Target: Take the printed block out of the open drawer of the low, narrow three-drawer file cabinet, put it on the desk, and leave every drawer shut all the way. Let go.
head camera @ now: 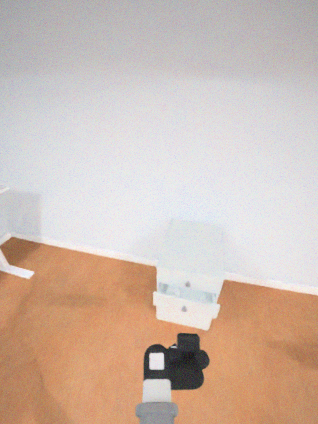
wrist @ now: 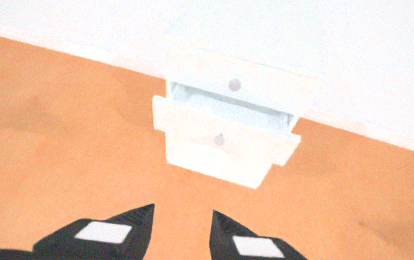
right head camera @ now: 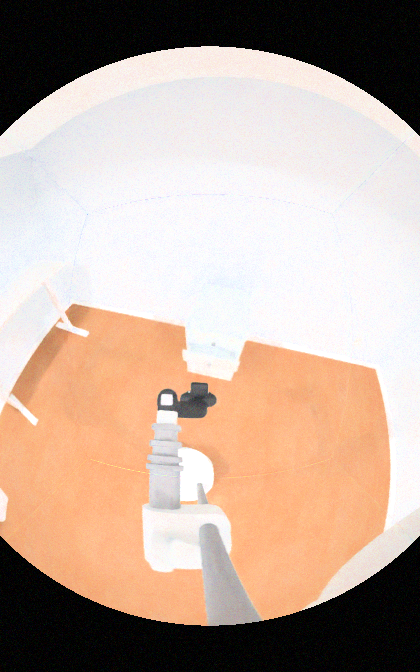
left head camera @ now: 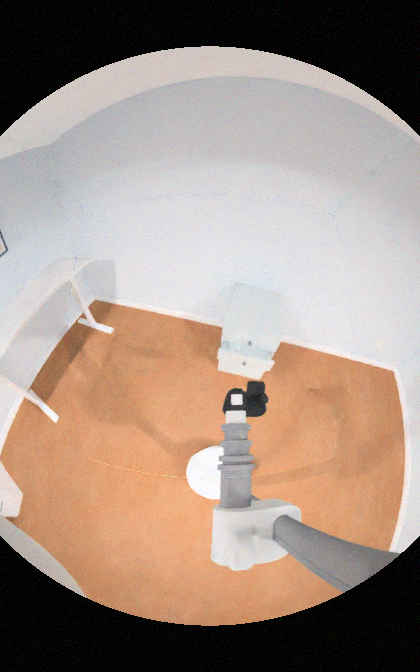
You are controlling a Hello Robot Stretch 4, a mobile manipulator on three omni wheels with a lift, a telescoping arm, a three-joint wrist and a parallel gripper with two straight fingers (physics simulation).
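The low white file cabinet [head camera: 195, 245] [left head camera: 252, 310] [right head camera: 220, 310] [wrist: 240, 65] stands against the wall, ahead of my gripper. Its middle drawer [head camera: 170, 305] [left head camera: 232, 359] [right head camera: 200, 359] [wrist: 190, 120] is pulled out; the top and bottom drawers look shut. Pale shapes show inside the open drawer, but I cannot make out the printed block among them. My gripper [wrist: 182, 224] is partly open and empty, in front of the cabinet and apart from it. The white desk [left head camera: 40, 295] [right head camera: 25, 287] is at the left, partly cut off by the views.
A desk foot [head camera: 17, 271] [left head camera: 95, 325] [right head camera: 72, 329] rests on the floor at the left. A white round shape [left head camera: 202, 472] [right head camera: 199, 475] shows beside my arm. A pale object [left head camera: 10, 495] is at the far left edge. The wall runs behind the cabinet.
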